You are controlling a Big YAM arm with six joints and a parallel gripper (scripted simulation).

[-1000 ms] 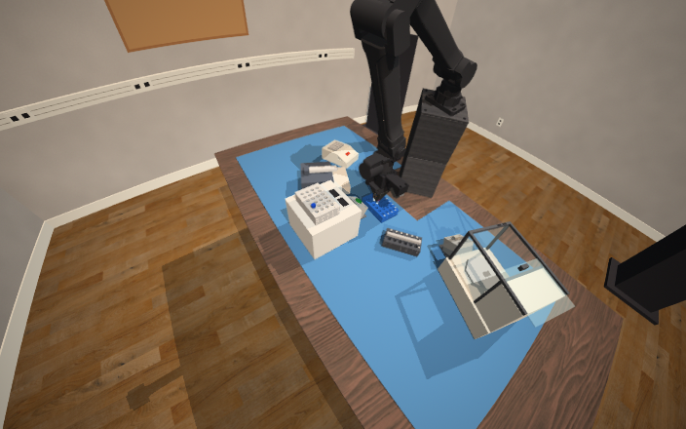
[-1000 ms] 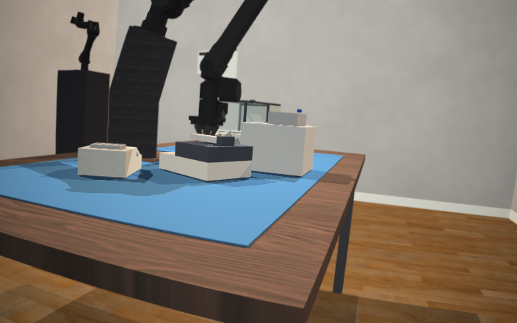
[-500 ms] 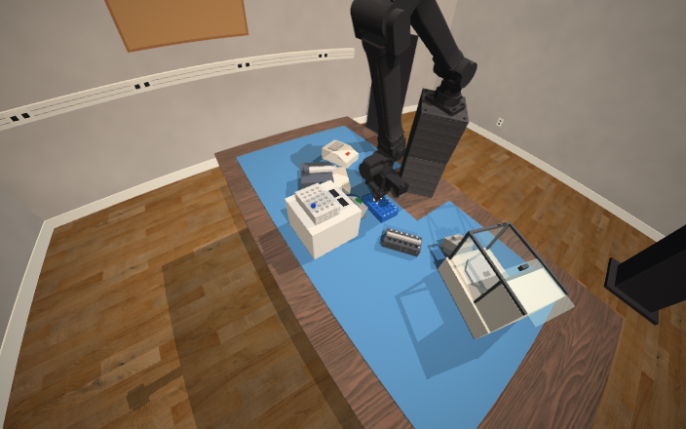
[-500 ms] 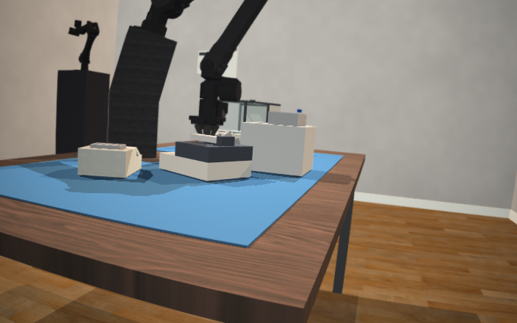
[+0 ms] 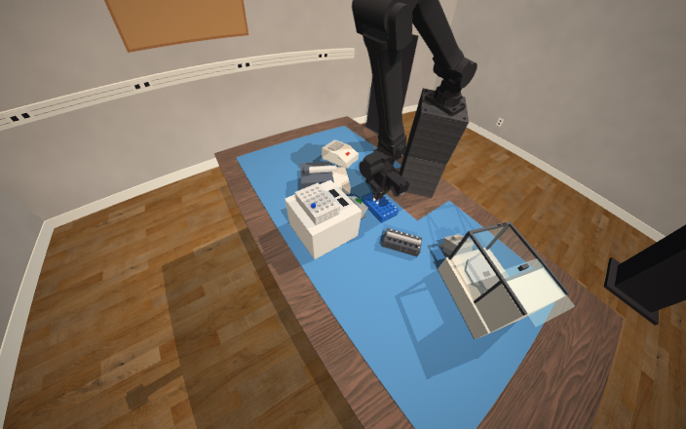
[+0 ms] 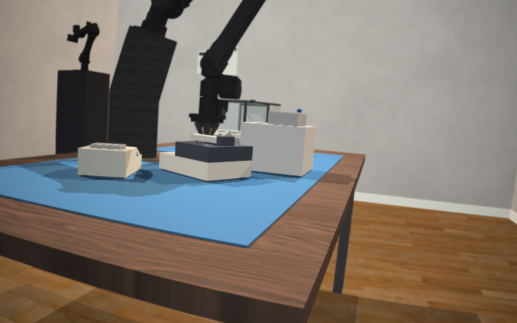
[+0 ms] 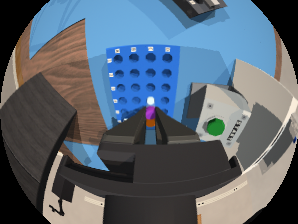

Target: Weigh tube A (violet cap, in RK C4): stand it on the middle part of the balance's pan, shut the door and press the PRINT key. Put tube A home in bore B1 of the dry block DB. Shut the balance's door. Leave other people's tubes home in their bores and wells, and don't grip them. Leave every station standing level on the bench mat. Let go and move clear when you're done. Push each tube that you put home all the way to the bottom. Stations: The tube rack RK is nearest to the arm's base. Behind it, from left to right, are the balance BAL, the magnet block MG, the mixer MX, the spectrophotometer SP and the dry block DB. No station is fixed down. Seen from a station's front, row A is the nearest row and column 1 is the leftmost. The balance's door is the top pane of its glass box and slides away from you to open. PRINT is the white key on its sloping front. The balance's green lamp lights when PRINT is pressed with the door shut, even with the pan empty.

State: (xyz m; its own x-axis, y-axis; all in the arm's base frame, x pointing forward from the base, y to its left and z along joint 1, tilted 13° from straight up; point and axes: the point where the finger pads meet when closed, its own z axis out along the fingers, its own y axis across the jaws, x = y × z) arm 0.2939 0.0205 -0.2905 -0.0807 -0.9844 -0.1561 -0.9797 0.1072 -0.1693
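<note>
My hand is 10 mm past the blue rack RK, 10 mm to the right of it and 40 mm above it. From my hand the other things lie so: blue-capped tube: 290 mm ahead, 100 mm above; spectrophotometer: 100 mm ahead, 230 mm to the right, 10 mm above; dark magnet block: 50 mm ahead, 190 mm to the left, 40 mm below.
</note>
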